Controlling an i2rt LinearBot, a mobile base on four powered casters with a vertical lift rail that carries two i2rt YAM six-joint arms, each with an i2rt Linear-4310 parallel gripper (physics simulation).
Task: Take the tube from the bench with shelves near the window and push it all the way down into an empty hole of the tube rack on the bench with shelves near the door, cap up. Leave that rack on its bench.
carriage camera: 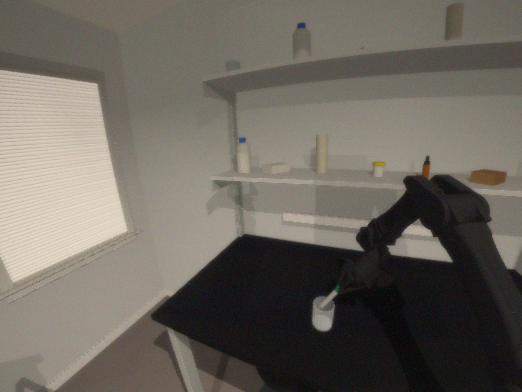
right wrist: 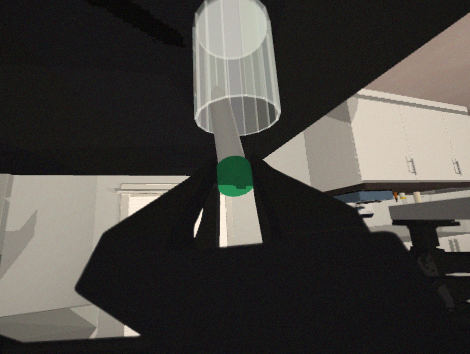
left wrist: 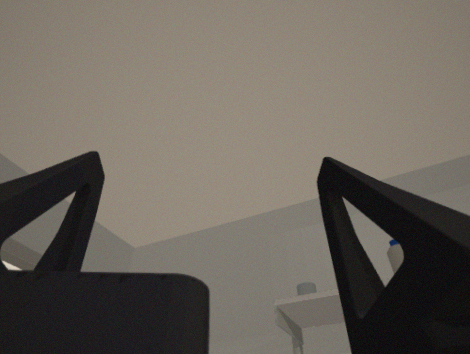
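Pixels of known places: left gripper, fingertip midpoint: (left wrist: 212,166); right gripper, fingertip midpoint: (carriage camera: 337,290) (right wrist: 233,164); left arm's base, origin of the base link: (right wrist: 420,222).
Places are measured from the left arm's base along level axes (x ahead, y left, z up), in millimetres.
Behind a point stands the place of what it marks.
Note:
The tube (carriage camera: 328,298) @(z -101, x 452, y -590 mm) (right wrist: 228,136) @(z -89, x 451, y -614 mm) is pale with a green cap and slants, cap end out. Its lower end is inside a clear beaker (carriage camera: 323,320) @(z -158, x 417, y -564 mm) (right wrist: 235,75) @(z -135, x 444, y -609 mm) that stands on the black bench (carriage camera: 240,295) @(z -210, x 630, y -285 mm). My right gripper (carriage camera: 342,284) @(z -70, x 448, y -617 mm) (right wrist: 233,164) @(z -70, x 448, y -617 mm) is shut on the tube at its green cap, above and beside the beaker's rim. My left gripper (left wrist: 212,166) @(z 433, x 40, y 5 mm) is open, with ceiling and wall between its fingers; it does not show in the carriage camera. The tube rack does not show in these views.
Two wall shelves run above the bench. The lower shelf (carriage camera: 300,178) @(z 247, x 762, y -570 mm) holds a white bottle (carriage camera: 243,157) @(z 327, x 967, y -335 mm), a tall cylinder (carriage camera: 321,154) @(z 336, x 840, y -688 mm), a yellow-lidded jar (carriage camera: 378,169) @(z 279, x 706, y -890 mm) and a brown box (carriage camera: 488,176) @(z 277, x 493, y -1198 mm). A window (carriage camera: 57,175) @(z 283, x 1190, y 874 mm) is at the left. White cabinets (right wrist: 395,145) @(z -572, x -614, y 1146 mm) show in the right wrist view.

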